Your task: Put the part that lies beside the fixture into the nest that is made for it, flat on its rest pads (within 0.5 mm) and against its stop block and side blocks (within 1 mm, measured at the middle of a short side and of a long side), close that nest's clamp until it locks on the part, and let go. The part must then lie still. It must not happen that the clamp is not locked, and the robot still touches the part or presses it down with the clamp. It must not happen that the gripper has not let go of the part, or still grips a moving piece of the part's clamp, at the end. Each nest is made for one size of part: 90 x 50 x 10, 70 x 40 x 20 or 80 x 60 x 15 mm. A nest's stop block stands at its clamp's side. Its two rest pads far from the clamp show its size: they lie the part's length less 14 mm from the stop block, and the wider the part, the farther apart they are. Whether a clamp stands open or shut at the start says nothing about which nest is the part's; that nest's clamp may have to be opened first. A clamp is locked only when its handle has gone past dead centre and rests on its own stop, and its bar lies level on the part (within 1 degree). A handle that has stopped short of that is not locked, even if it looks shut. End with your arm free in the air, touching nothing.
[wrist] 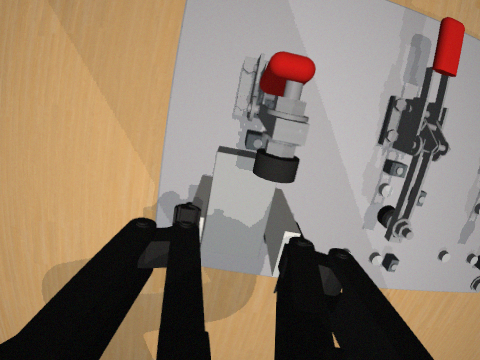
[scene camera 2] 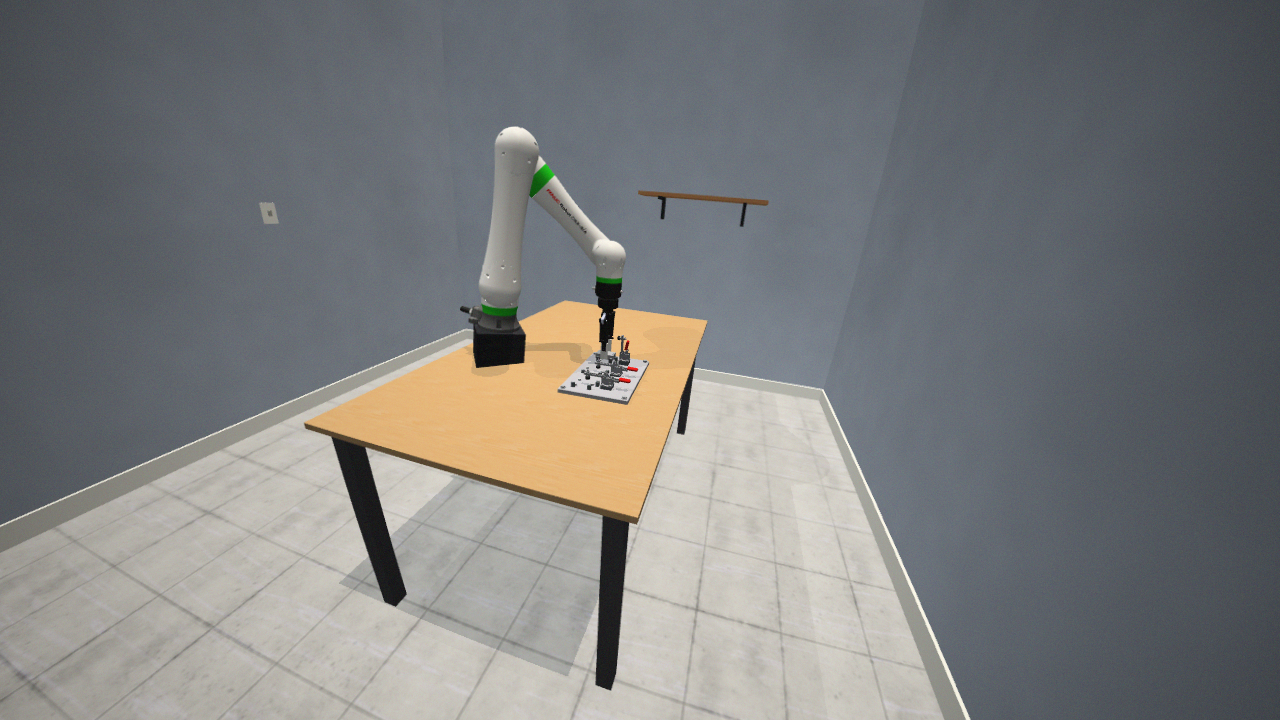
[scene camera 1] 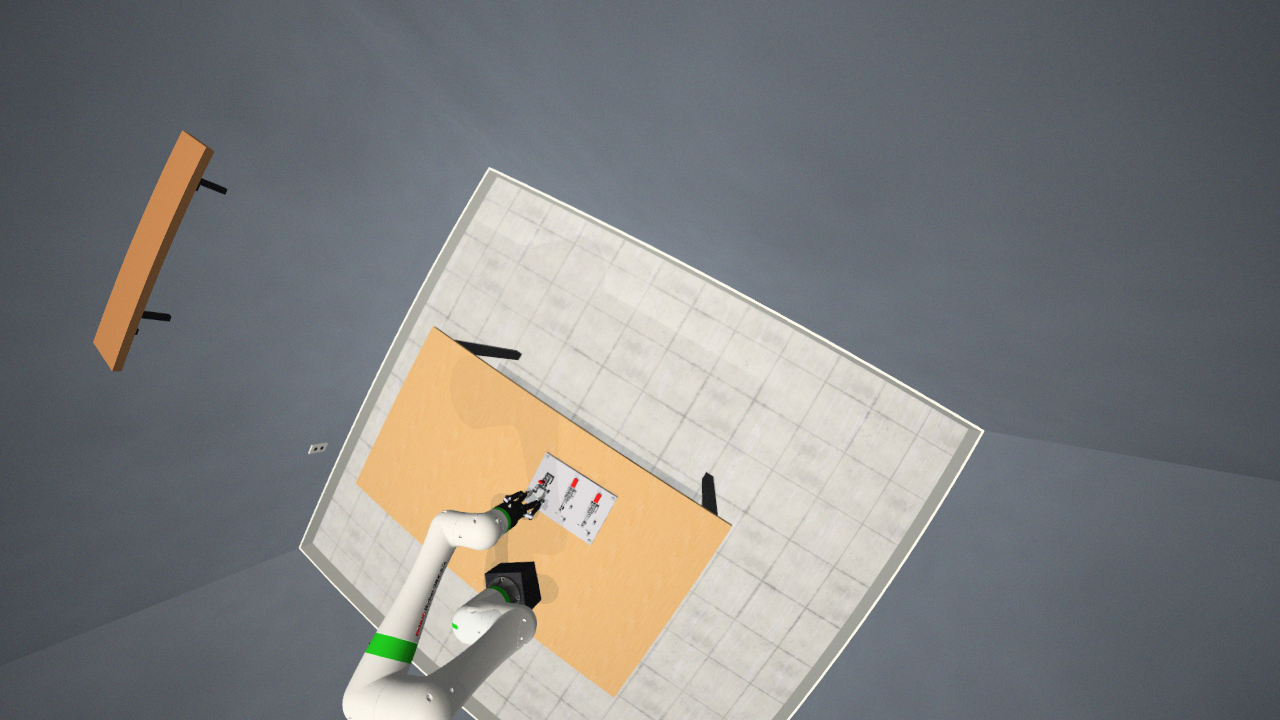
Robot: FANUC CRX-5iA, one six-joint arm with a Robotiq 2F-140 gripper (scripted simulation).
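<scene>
On a grey fixture plate, [scene camera 2: 615,395] and [scene camera 1: 607,504] are the same spot.
</scene>
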